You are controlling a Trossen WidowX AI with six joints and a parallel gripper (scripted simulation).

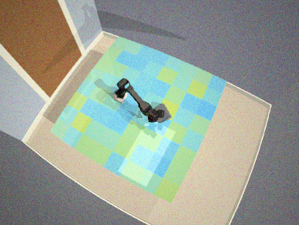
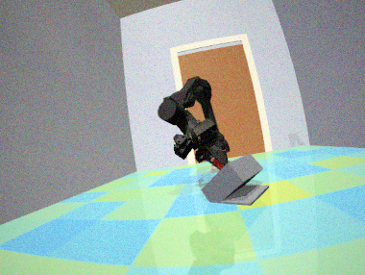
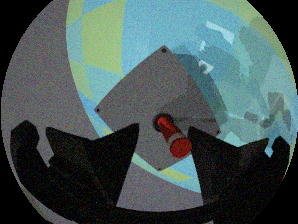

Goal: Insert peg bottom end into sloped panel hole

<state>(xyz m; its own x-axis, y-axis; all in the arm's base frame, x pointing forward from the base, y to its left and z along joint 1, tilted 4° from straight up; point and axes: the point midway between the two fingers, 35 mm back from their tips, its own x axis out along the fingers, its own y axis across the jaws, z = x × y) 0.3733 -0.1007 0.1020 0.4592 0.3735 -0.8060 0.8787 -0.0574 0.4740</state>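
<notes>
My gripper tip is now 10 mm to the left of the red peg, 10 mm below it and 10 mm past it. Round my gripper tip: flat grey base plate (70 mm below, 30 mm to the left, 30 mm ahead); sloped panel (30 mm below, 20 mm to the left, 20 mm ahead).
</notes>
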